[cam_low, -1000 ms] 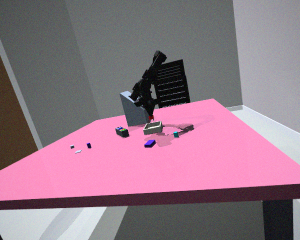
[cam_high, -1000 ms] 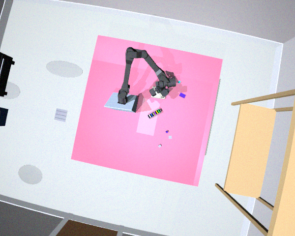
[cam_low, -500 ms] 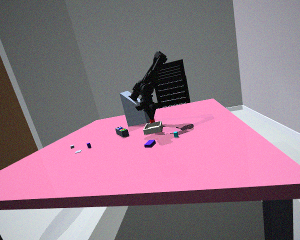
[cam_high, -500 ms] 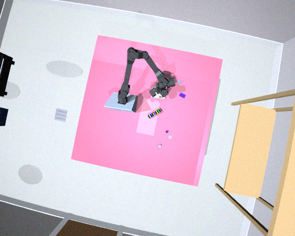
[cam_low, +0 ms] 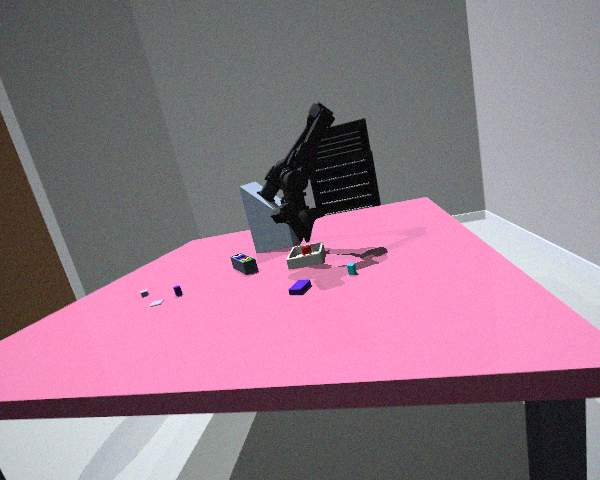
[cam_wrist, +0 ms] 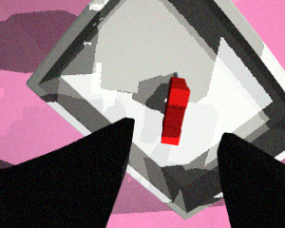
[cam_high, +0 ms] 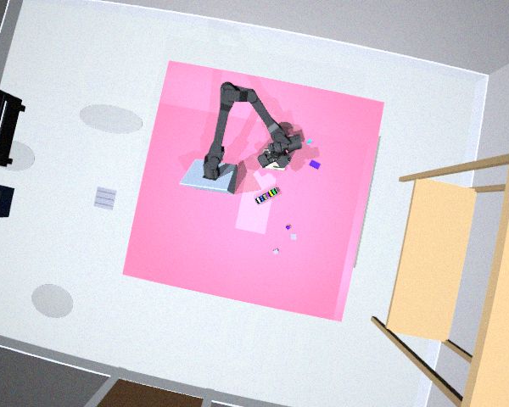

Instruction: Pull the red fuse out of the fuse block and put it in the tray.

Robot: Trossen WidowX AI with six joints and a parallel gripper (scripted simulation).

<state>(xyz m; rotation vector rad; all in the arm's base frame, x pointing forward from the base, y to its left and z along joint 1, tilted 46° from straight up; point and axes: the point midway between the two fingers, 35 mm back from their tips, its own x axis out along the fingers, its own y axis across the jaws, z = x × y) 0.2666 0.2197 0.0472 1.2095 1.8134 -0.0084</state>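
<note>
Now: the red fuse 3 cm below my gripper tip. The rest, counted from my gripper tip: small teal piece (17 cm ahead, 15 cm to the left, 4 cm below); then purple block (23 cm ahead, 5 cm below, 3 cm to the left); then white tray (5 cm below).
</note>
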